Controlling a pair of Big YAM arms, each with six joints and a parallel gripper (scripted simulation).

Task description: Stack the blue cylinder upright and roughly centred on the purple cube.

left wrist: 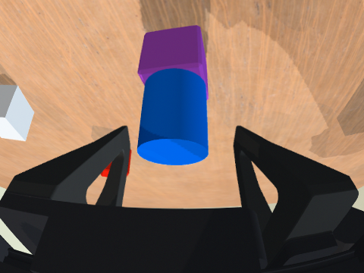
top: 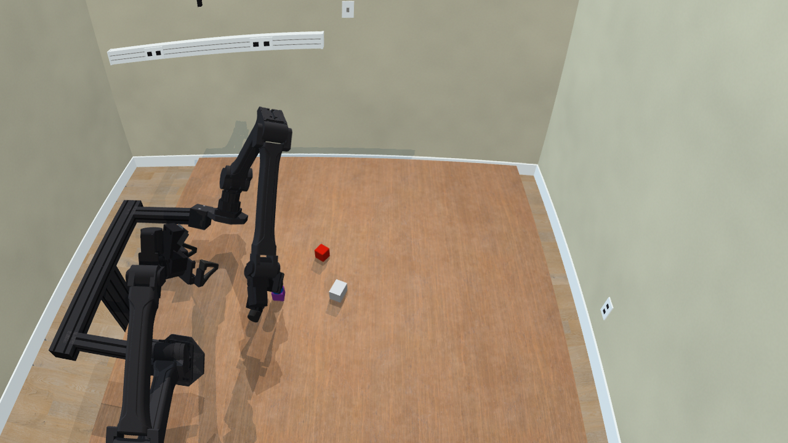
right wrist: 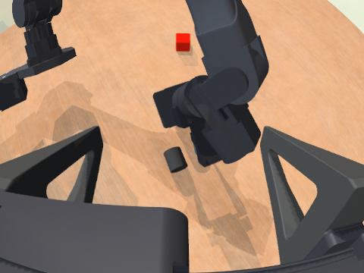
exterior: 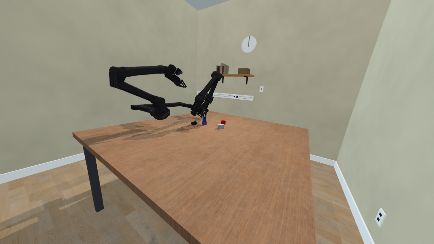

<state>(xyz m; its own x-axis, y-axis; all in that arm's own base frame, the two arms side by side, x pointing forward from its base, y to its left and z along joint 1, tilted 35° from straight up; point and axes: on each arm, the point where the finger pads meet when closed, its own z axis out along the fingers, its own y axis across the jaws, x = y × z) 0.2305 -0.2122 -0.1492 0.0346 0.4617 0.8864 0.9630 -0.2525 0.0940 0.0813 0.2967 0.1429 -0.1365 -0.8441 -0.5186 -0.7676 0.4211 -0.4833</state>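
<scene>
My left hand is 20 mm above the blue cylinder, 10 mm to the right of it and 10 mm short of it. Also, from my left hand: purple cube (60 mm below, 10 mm to the left, 10 mm ahead); then white cube (210 mm ahead, 60 mm below, 40 mm to the left); then black cylinder (80 mm to the right, 60 mm below, 60 mm behind).
</scene>
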